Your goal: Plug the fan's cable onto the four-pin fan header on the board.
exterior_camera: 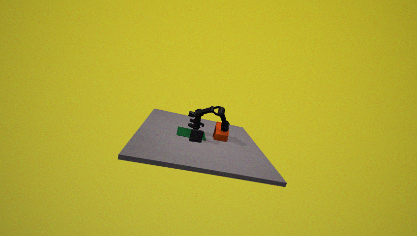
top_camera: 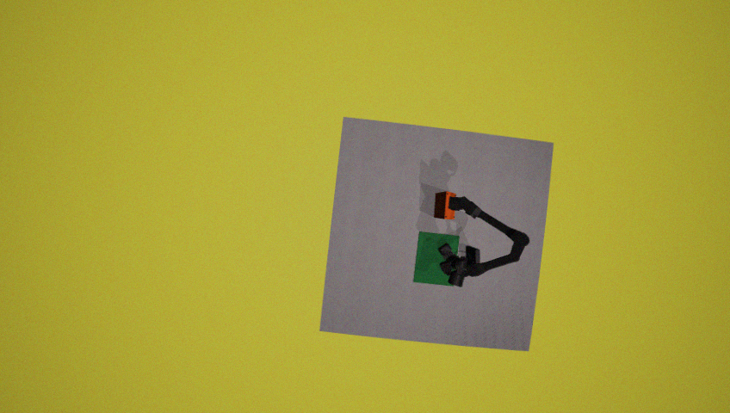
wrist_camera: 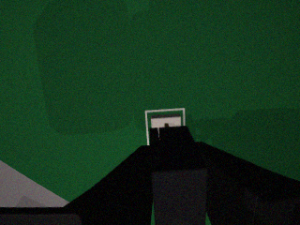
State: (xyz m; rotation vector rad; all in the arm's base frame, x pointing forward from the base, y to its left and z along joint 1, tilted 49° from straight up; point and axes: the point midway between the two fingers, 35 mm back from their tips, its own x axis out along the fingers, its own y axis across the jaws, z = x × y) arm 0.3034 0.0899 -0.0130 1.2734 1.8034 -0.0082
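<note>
Right now my gripper tip is 40 mm above the white four-pin header and 10 mm to the right of it. From my gripper tip the other things lie so: black fan 140 mm to the left, 20 mm above, 10 mm behind; fan plug 10 mm to the left, 10 mm behind, 10 mm above; green board 50 mm below, 40 mm to the right, 30 mm ahead.
</note>
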